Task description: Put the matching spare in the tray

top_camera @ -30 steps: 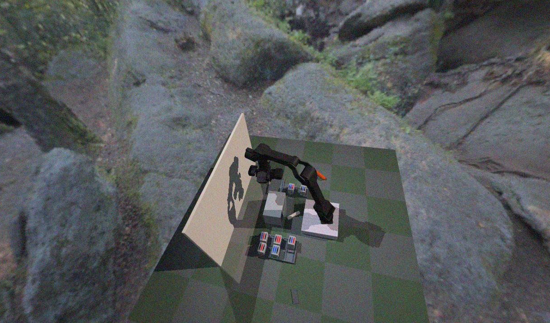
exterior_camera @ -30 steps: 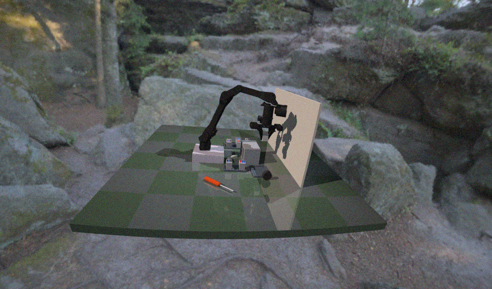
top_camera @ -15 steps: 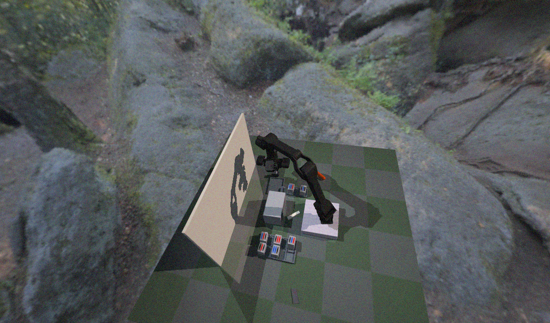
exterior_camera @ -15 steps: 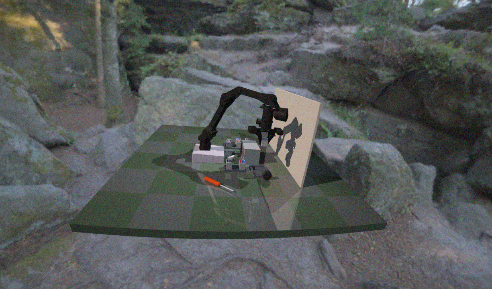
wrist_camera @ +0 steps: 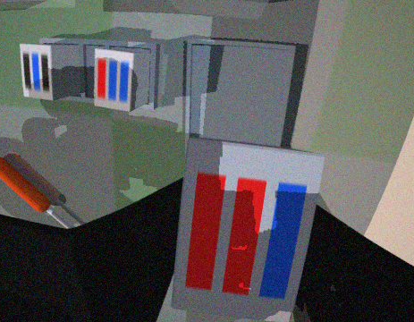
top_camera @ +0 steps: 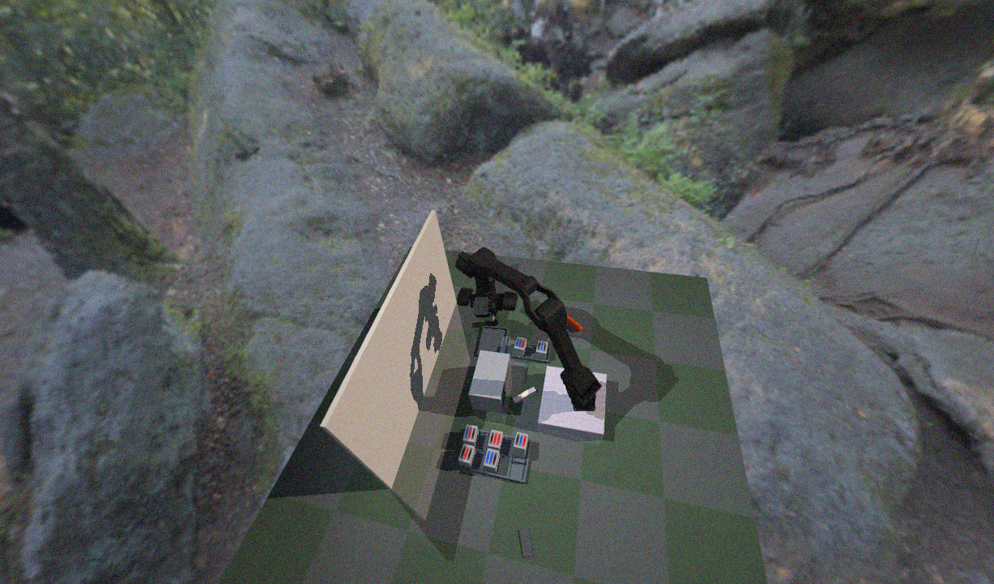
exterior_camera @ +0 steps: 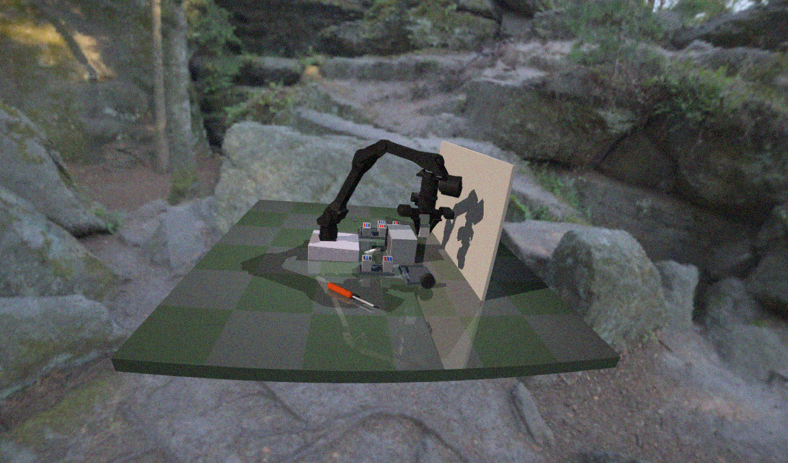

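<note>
Now: gripper tip 16 cm above the dark tray. The rest, counted from my gripper tip: grey mounted unit (20 cm to the left, 11 cm below); beige wall panel (22 cm ahead, 15 cm to the left, 7 cm above).
</note>
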